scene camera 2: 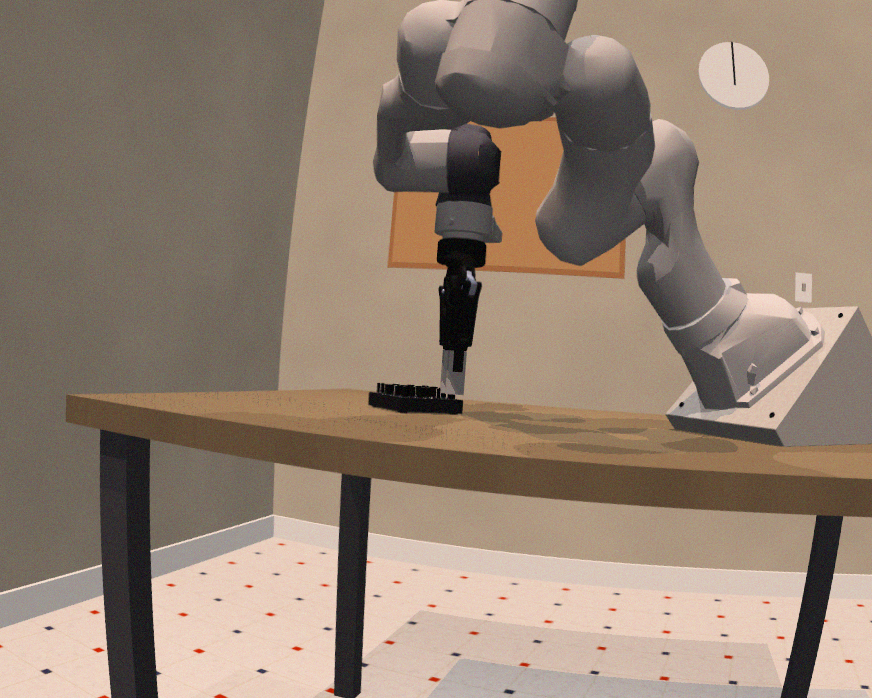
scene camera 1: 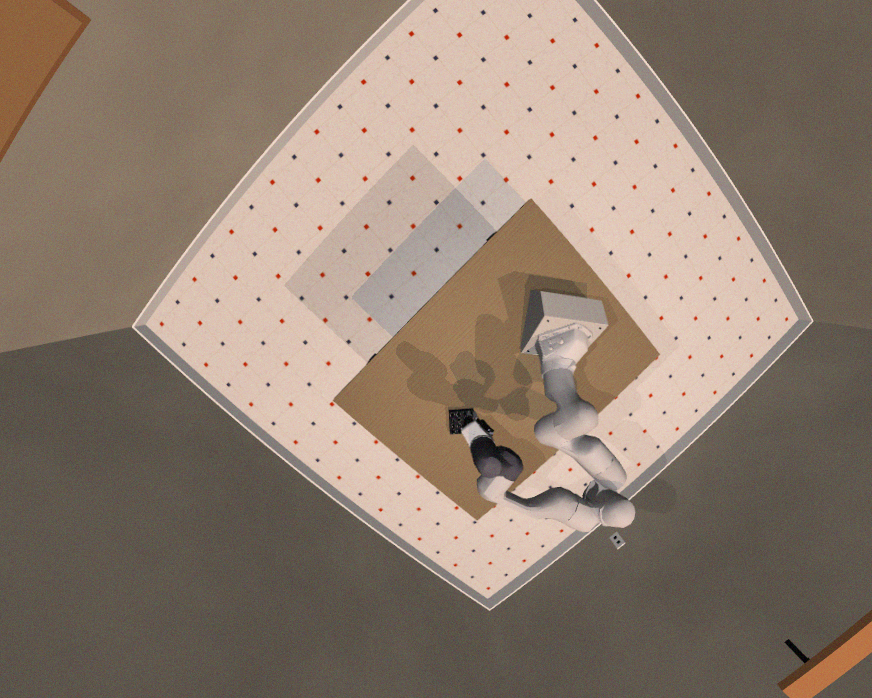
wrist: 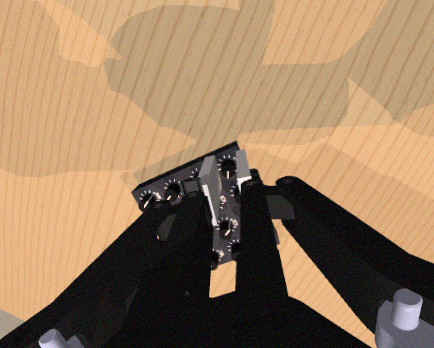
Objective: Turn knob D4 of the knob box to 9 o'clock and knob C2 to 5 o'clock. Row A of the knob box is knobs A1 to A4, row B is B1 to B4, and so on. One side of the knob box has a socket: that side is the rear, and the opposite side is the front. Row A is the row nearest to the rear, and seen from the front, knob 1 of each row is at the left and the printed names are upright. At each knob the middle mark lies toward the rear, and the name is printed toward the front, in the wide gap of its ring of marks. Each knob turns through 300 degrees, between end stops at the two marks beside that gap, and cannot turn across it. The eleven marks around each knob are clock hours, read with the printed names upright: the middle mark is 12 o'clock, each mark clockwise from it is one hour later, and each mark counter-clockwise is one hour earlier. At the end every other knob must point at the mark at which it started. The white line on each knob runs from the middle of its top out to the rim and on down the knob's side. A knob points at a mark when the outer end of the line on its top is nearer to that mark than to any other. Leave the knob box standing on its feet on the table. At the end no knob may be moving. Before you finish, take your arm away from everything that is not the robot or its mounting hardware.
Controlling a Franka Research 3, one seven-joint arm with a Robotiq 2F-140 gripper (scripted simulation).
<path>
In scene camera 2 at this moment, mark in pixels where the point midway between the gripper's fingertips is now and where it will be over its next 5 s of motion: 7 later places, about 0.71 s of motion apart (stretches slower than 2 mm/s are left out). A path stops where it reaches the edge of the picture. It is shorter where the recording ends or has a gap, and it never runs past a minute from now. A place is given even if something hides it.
My gripper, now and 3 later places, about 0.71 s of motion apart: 451, 393; 453, 372; 454, 357; 456, 291
</path>
